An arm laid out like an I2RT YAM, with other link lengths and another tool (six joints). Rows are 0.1 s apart.
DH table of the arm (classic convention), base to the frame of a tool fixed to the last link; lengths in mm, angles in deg. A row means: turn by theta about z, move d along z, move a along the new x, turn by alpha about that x. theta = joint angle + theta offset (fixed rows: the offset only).
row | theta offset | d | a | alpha
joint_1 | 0 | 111.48 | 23 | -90
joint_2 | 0 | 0 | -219.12 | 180
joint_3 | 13.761 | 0 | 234.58 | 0
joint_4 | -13.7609 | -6.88 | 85.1 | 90
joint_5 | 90 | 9.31 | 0 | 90
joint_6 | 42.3 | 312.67 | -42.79 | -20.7
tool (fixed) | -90 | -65.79 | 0 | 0
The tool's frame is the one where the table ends.
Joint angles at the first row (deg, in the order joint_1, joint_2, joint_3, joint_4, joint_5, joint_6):
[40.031 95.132 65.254 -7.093 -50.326 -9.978]
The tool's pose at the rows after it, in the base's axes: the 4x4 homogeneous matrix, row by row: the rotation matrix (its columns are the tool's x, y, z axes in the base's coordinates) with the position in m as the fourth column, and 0 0 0 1 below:
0.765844, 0.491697, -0.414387, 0.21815; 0.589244, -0.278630, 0.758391, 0.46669; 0.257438, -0.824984, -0.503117, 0.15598; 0, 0, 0, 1
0.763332, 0.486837, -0.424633, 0.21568; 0.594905, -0.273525, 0.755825, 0.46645; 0.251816, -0.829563, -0.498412, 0.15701; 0, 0, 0, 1
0.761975, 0.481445, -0.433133, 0.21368; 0.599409, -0.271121, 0.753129, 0.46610; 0.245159, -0.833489, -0.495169, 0.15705; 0, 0, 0, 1
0.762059, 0.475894, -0.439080, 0.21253; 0.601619, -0.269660, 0.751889, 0.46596; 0.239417, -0.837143, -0.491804, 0.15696; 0, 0, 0, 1
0.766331, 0.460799, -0.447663, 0.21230; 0.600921, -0.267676, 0.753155, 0.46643; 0.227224, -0.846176, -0.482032, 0.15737; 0, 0, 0, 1
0.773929, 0.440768, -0.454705, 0.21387; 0.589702, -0.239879, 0.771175, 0.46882; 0.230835, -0.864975, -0.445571, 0.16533; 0, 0, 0, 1
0.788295, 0.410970, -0.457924, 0.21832; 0.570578, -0.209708, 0.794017, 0.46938; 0.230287, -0.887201, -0.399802, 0.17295; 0, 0, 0, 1
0.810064, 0.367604, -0.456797, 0.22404; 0.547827, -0.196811, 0.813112, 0.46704; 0.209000, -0.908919, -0.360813, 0.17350; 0, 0, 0, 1
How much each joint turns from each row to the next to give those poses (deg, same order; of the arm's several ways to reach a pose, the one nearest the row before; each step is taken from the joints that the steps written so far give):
[0.000 0.002 0.132 -0.327 -0.743 0.241]
[0.000 -0.002 0.175 -0.461 -0.590 0.043]
[-0.001 0.023 0.088 -0.415 -0.438 0.043]
[0.000 0.043 0.000 -0.131 -0.306 0.197]
[-0.021 0.218 -0.001 0.307 -0.480 0.985]
[-0.065 -0.001 -1.225 4.217 -1.246 3.344]
[-0.416 0.002 -2.075 5.901 -1.333 4.523]
[-0.612 -0.001 -2.669 5.445 -0.744 4.634]

